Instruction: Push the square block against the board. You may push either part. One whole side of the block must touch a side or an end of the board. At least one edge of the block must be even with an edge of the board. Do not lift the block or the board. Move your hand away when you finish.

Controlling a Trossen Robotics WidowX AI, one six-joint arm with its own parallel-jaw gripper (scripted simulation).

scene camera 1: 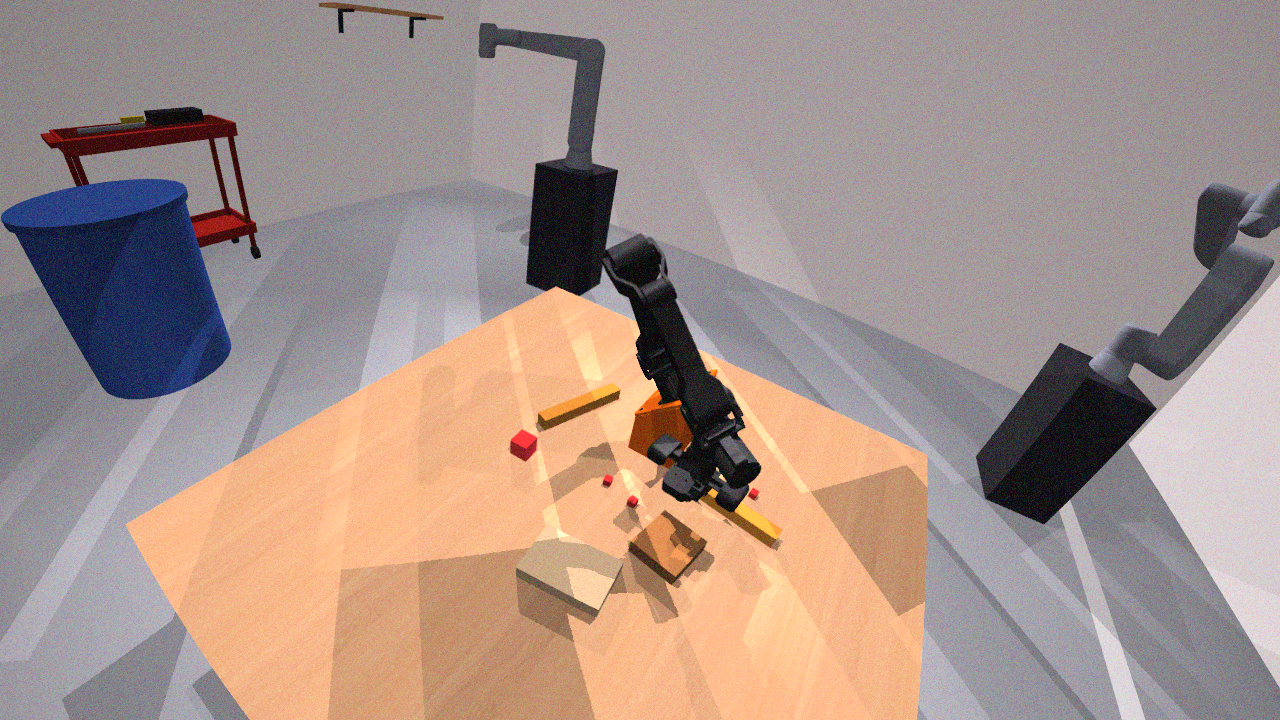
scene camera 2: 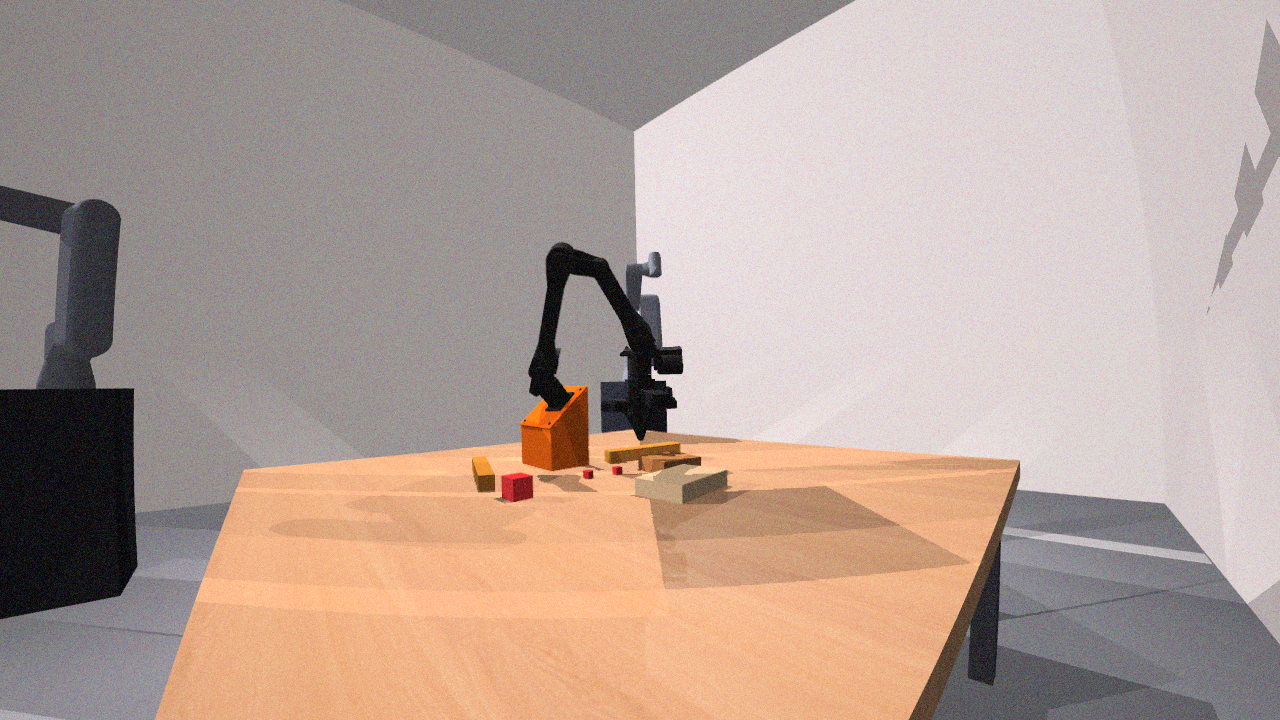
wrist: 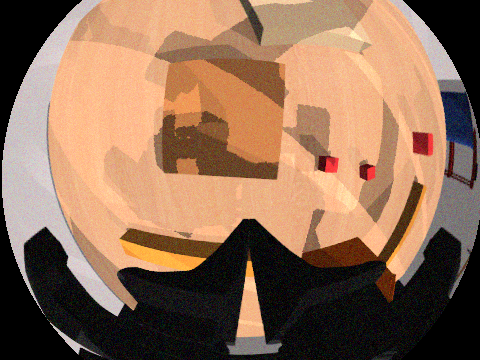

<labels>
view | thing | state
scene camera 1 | gripper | -
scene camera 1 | beige board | -
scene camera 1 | brown square block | -
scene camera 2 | gripper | -
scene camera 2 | beige board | -
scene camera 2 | brown square block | -
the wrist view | gripper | -
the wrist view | brown square block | -
</labels>
